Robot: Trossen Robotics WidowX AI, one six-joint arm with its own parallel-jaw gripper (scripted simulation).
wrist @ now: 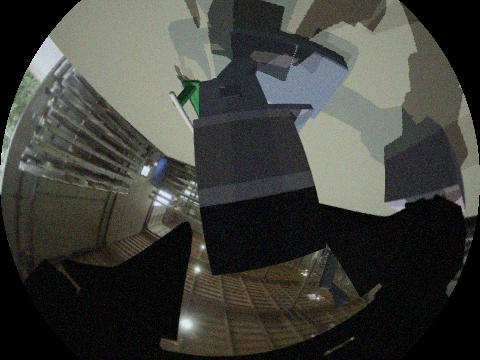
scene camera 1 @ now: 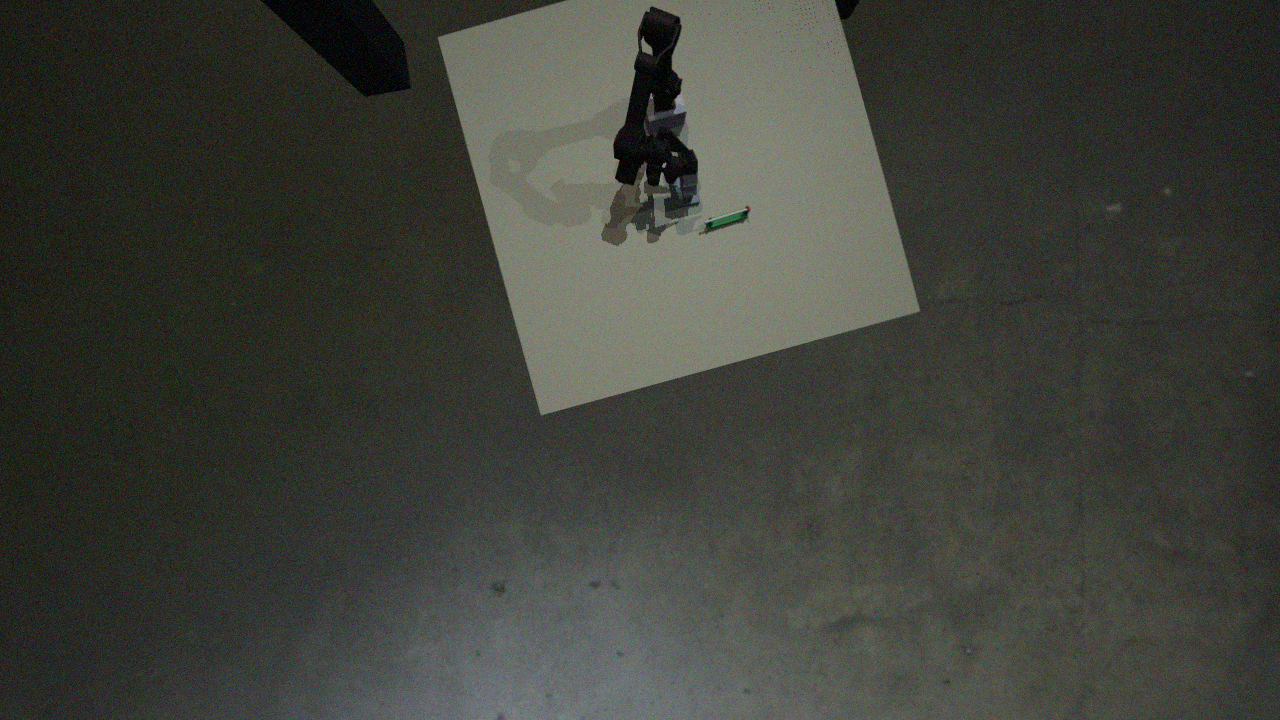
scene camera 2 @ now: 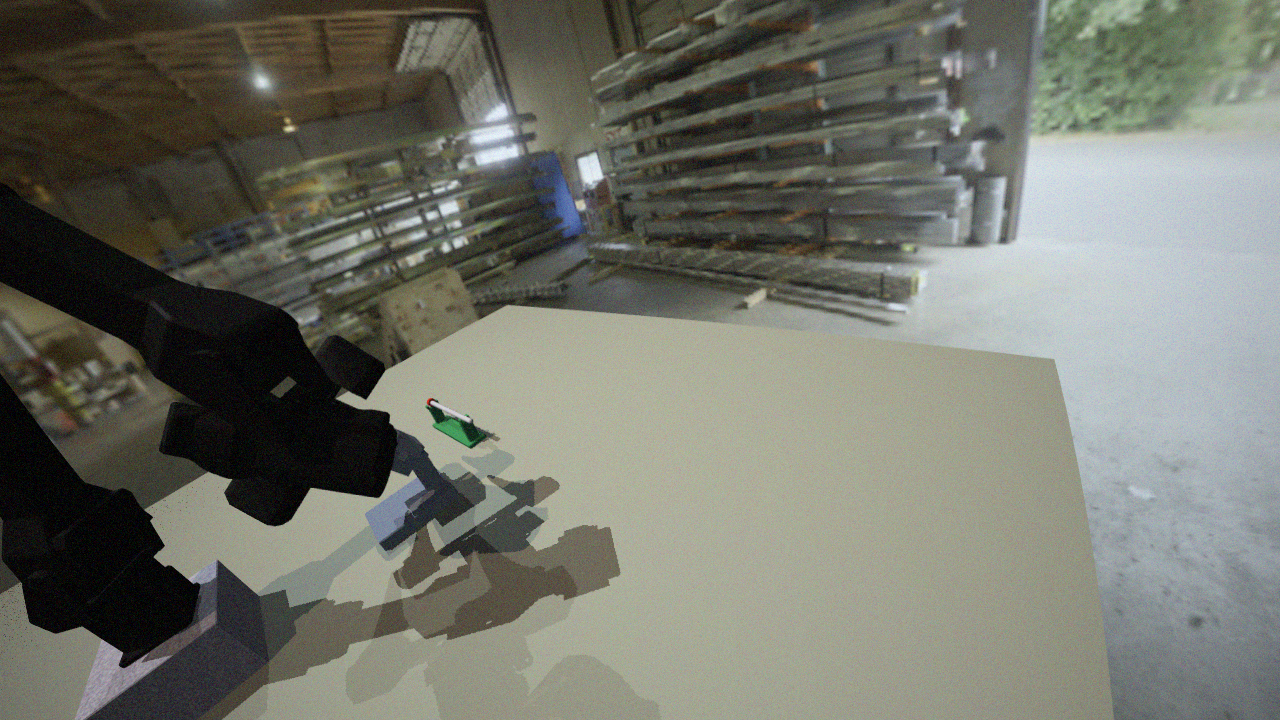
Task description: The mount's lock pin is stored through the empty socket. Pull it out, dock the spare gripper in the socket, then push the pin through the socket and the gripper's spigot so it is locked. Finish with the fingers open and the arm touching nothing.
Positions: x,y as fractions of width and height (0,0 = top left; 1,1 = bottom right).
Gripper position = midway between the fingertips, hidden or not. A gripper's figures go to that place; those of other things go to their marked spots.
Scene:
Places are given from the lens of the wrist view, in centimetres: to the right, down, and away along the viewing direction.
my gripper (wrist: 0.53,0.61): 1, 3, 9
dark grey spare gripper (wrist: 0.54,0.57): 1, 1, 6
blue-grey mount (wrist: 0.62,0.21): 6, -10, 10
The marked spots on the blue-grey mount and the dark grey spare gripper are 13 cm apart.

